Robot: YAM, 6 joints.
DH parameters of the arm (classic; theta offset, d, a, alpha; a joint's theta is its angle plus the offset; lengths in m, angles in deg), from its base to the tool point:
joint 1: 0 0.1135 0.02 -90
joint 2: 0 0 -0.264 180
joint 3: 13.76 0 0.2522 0
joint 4: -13.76 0 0.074 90
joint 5: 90 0 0 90
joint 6: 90 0.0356 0 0
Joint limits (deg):
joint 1: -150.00..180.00
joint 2: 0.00..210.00
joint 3: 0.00..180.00
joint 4: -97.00..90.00
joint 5: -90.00..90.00
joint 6: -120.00..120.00
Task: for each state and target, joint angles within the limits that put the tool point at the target. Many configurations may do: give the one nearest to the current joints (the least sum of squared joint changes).
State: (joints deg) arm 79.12 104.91 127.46 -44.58 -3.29 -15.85
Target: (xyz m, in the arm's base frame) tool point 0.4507 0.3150 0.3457
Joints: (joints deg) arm 34.93 135.42 140.81 -24.47 -0.37 -15.85
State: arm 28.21 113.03 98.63 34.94 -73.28 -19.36
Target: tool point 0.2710 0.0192 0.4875
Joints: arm -3.37 77.50 79.35 35.38 -80.37 -19.36
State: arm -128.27 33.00 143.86 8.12 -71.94 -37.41
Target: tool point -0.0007 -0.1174 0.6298
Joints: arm -107.36 67.60 112.04 -0.43 -74.83 -37.41
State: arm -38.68 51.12 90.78 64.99 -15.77 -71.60
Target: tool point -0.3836 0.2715 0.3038
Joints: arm -33.08 0.00 105.95 90.00 -30.55 -71.60
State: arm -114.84 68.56 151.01 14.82 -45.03 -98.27
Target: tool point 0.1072 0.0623 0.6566
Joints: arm -135.82 49.37 123.16 3.31 -57.52 -98.27
